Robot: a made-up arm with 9 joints. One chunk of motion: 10 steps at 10 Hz.
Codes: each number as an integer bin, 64 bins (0 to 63) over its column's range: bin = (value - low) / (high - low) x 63, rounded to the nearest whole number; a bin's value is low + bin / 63 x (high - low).
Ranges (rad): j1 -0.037..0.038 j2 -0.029..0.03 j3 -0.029..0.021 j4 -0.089..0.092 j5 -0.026..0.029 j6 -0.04..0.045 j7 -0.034..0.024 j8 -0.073..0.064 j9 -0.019..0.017
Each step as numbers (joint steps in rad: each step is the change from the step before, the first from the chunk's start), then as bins.
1 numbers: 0.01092 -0.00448 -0.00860 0.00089 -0.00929 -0.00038 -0.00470 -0.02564 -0.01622
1 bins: 40 26 26 31 19 29 32 22 5
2 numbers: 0.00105 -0.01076 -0.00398 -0.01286 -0.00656 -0.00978 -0.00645 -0.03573 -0.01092
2 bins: 32 19 32 27 22 22 30 17 14
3 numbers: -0.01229 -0.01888 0.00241 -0.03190 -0.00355 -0.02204 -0.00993 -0.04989 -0.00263
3 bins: 21 11 40 20 26 13 26 11 29
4 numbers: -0.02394 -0.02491 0.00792 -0.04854 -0.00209 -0.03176 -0.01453 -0.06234 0.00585
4 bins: 11 4 47 14 27 6 21 5 43
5 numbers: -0.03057 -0.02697 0.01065 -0.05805 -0.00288 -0.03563 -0.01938 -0.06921 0.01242
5 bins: 5 2 50 11 26 3 16 2 55
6 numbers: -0.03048 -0.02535 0.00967 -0.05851 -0.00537 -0.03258 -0.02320 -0.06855 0.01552
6 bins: 5 4 49 11 24 5 12 2 60
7 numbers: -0.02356 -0.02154 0.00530 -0.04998 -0.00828 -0.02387 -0.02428 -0.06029 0.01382
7 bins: 11 8 43 14 20 12 11 6 57
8 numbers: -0.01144 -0.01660 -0.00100 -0.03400 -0.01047 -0.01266 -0.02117 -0.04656 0.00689
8 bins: 21 13 35 19 18 20 14 12 45
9 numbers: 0.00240 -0.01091 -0.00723 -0.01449 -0.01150 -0.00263 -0.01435 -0.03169 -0.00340
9 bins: 33 19 27 26 17 28 21 19 27
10 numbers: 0.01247 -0.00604 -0.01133 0.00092 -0.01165 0.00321 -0.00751 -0.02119 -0.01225
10 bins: 42 25 22 31 16 32 29 24 12
